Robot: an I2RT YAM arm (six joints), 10 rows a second.
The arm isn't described. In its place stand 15 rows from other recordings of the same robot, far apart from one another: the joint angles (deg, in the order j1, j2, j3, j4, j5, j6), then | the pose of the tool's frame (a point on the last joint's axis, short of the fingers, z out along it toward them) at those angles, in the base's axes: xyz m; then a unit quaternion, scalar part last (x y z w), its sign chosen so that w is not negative.
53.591, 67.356, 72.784, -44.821, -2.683, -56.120 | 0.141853 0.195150 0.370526 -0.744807 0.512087 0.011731 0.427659
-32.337, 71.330, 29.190, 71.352, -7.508, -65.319 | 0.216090 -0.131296 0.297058 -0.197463 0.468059 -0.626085 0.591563
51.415, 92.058, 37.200, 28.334, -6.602, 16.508 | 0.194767 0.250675 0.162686 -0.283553 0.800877 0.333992 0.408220
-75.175, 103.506, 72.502, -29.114, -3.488, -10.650 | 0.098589 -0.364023 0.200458 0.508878 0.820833 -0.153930 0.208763
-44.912, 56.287, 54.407, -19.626, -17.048, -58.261 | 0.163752 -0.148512 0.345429 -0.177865 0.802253 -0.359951 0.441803
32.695, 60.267, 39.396, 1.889, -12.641, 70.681 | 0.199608 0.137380 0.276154 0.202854 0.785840 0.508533 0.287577
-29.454, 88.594, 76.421, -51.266, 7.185, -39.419 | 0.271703 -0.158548 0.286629 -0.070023 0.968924 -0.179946 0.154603
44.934, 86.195, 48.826, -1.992, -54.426, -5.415 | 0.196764 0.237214 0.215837 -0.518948 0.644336 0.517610 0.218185
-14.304, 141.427, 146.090, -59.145, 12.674, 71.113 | 0.510553 -0.138237 0.269326 0.666739 0.672688 0.051745 0.316658
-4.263, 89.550, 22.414, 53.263, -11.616, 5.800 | 0.273875 -0.013227 0.148952 0.006547 0.785740 0.087893 0.612246
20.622, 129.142, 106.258, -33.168, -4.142, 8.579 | 0.464108 0.177398 0.187420 -0.110758 0.949432 0.106990 0.273613
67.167, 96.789, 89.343, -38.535, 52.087, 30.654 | 0.168896 0.328763 0.334450 -0.104692 0.842599 -0.013761 0.528088
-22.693, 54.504, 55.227, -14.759, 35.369, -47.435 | 0.186609 -0.100369 0.366537 0.021721 0.773572 -0.532824 0.342364
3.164, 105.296, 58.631, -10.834, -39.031, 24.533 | 0.354260 0.042036 0.145391 0.075906 0.906537 0.374525 0.179329
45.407, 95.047, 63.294, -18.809, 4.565, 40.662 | 0.249622 0.249159 0.214006 -0.025511 0.940362 0.202673 0.272015
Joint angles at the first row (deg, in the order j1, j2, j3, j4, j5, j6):
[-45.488 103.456 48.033 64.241 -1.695 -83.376]
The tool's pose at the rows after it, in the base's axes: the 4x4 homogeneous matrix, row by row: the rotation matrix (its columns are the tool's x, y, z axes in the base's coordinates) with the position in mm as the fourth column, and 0 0 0 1 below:
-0.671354 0.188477 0.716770 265.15; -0.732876 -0.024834 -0.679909 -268.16; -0.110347 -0.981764 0.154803 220.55; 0 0 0 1
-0.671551 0.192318 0.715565 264.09; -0.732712 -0.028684 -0.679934 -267.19; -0.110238 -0.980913 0.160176 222.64; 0 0 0 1
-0.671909 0.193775 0.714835 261.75; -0.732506 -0.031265 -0.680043 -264.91; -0.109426 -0.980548 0.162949 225.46; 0 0 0 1
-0.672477 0.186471 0.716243 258.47; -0.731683 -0.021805 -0.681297 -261.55; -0.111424 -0.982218 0.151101 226.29; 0 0 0 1
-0.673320 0.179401 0.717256 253.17; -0.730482 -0.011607 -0.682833 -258.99; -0.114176 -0.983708 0.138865 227.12; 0 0 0 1
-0.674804 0.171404 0.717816 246.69; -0.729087 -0.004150 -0.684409 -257.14; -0.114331 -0.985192 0.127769 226.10; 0 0 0 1
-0.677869 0.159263 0.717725 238.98; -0.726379 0.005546 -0.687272 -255.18; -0.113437 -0.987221 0.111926 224.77; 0 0 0 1
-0.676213 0.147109 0.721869 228.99; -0.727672 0.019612 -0.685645 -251.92; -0.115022 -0.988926 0.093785 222.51; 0 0 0 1
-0.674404 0.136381 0.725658 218.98; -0.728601 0.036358 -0.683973 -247.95; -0.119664 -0.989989 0.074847 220.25; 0 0 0 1
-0.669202 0.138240 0.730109 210.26; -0.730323 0.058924 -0.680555 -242.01; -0.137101 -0.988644 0.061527 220.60; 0 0 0 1
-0.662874 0.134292 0.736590 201.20; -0.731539 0.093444 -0.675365 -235.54; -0.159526 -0.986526 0.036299 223.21; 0 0 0 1
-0.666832 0.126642 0.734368 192.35; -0.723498 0.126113 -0.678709 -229.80; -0.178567 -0.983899 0.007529 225.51; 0 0 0 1
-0.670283 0.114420 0.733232 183.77; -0.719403 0.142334 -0.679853 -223.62; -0.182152 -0.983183 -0.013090 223.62; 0 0 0 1
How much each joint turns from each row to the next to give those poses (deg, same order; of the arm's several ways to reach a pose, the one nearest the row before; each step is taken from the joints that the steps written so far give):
[-0.024 -0.351 -0.161 -0.097 -0.305 0.102]
[-0.008 -0.493 -0.193 0.011 0.043 0.004]
[-0.008 -1.011 -0.547 -0.302 0.026 -0.043]
[0.001 -1.275 -0.973 -0.990 -0.006 0.081]
[-0.346 -1.457 -1.144 -1.020 -0.322 0.169]
[-0.596 -1.201 -1.381 -0.460 -0.551 0.045]
[-0.760 -1.438 -1.557 -0.792 -0.638 -0.038]
[-0.989 -1.835 -2.153 -0.721 -1.223 0.131]
[-0.962 -1.983 -2.202 -0.865 -1.186 0.258]
[-0.585 -2.521 -2.050 -1.234 -0.907 0.981]
[-0.633 -3.418 -1.684 -3.186 -1.112 1.159]
[-0.655 -3.370 -1.393 -3.641 -0.433 0.877]
[-0.616 -2.570 -1.985 -1.780 -0.522 0.030]

